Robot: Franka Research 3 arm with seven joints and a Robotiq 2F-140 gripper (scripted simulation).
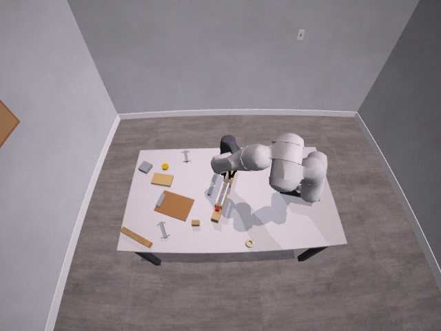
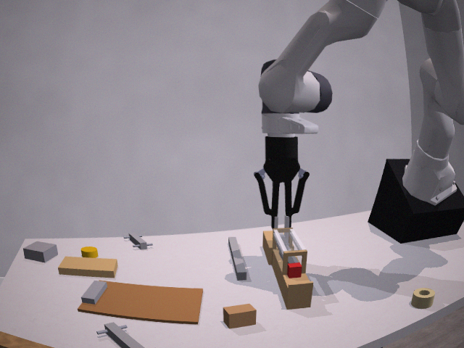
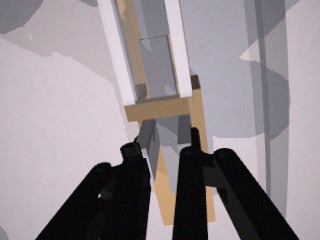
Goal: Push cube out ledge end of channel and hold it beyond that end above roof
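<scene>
My hand is 22 cm to the right of the red cube, 5 cm short of it and 3 cm above it. From my hand the other things lie so: tan wooden block: 30 cm to the left, 19 cm ahead, 7 cm below; long grey bar: 9 cm ahead, 7 cm below, 5 cm to the right; tan wooden channel: 11 cm to the left, 3 cm below, 3 cm ahead.
</scene>
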